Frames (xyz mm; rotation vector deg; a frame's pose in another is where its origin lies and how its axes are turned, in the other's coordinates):
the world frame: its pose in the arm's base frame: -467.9 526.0 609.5 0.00 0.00 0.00
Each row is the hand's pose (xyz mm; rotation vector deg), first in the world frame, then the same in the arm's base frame.
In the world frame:
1: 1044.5 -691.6 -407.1 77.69 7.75 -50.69
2: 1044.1 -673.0 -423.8 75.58 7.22 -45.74
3: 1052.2 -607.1 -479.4 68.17 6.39 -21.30
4: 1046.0 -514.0 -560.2 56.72 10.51 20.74
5: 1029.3 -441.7 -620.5 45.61 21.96 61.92
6: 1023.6 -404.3 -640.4 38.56 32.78 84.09
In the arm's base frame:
1: 576.6 -165.6 202.4 77.69 7.75 -50.69
2: 576.2 -147.0 185.7 75.58 7.22 -45.74
3: 584.3 -81.1 130.1 68.17 6.39 -21.30
4: 578.1 12.0 49.3 56.72 10.51 20.74
5: 561.4 84.3 -11.0 45.61 21.96 61.92
6: 555.7 121.7 -30.9 38.56 32.78 84.09

